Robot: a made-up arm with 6 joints.
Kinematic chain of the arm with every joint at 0, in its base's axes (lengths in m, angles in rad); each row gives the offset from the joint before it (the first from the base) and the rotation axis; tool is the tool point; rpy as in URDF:
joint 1: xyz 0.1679 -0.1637 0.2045 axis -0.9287 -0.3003 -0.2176
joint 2: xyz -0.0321 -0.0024 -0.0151 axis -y
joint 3: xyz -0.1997 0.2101 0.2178 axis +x
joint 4: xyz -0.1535 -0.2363 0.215 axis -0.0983 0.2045 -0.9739
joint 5: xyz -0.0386 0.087 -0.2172 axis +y
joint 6: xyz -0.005 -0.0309 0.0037 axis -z
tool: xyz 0.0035 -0.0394 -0.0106 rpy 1.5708 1.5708 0
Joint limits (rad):
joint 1: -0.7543..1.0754
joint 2: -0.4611..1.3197
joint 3: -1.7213..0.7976
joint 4: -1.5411..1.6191
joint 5: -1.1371..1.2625
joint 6: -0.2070..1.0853
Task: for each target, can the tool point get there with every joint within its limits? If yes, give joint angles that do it. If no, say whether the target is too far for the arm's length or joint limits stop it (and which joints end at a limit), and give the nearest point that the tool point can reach.
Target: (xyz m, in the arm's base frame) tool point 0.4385 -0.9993 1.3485
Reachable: no: too far | nearest point 0.1285 -0.4210 0.7759 | short by 0.871 m
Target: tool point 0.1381 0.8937 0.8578
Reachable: no: too far | nearest point -0.0319 0.3578 0.5204 | short by 0.656 m
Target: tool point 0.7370 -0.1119 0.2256
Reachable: no: joint limits stop it (at a limit: joint 1, joint 2, joint 3, joint 4) | nearest point 0.1112 -0.4204 -0.0907 | short by 0.766 m
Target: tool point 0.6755 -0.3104 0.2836
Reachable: no: joint limits stop it (at a limit: joint 1, joint 2, joint 4) | nearest point 0.1099 -0.4620 0.6016 | short by 0.666 m
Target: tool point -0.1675 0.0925 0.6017
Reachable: yes | joints 0.3214 -0.3258 -0.9854 0.5509 0.4063 0.3581
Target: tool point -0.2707 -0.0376 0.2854
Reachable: yes | joints 0.4528 -0.0497 0.2786 1.3776 -0.8789 -0.0450
